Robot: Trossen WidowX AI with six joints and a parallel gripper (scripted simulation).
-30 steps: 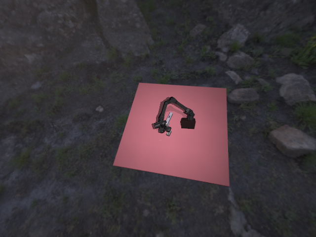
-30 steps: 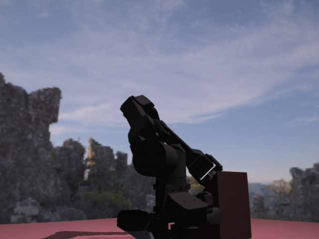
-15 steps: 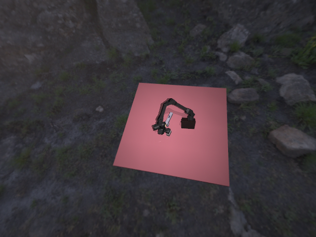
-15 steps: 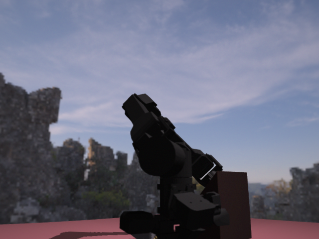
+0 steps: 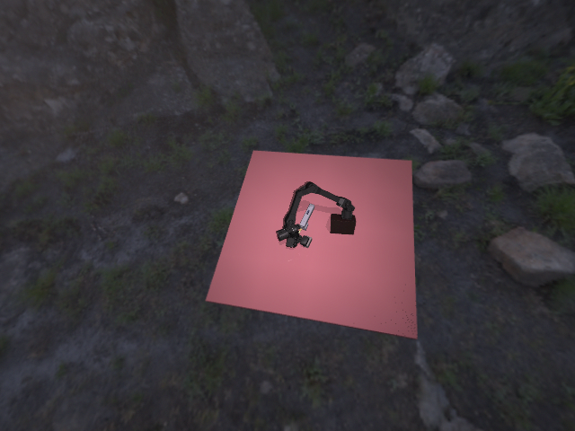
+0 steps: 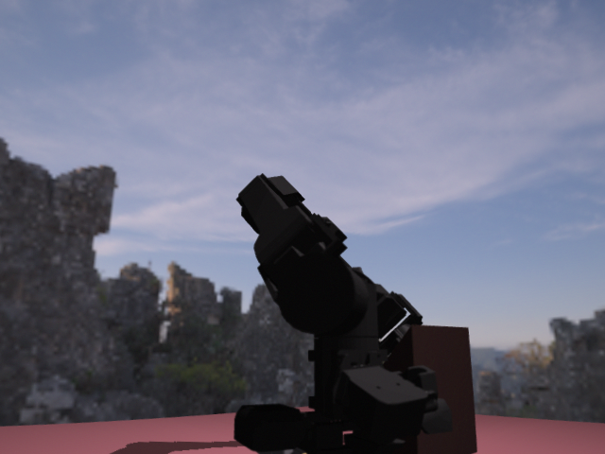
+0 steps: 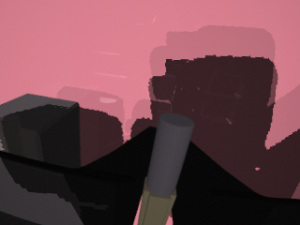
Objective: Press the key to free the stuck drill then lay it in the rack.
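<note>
Right now my gripper tip is 1 cm past the drill, 4 cm to the left of it and 4 cm below it. Round my gripper tip: small dark key: 5 cm behind, 22 cm to the right, 4 cm above; then grey block: 5 cm behind, 19 cm to the right, 3 cm above; then dark rack: 8 cm behind, 1 cm to the right, 1 cm above.
</note>
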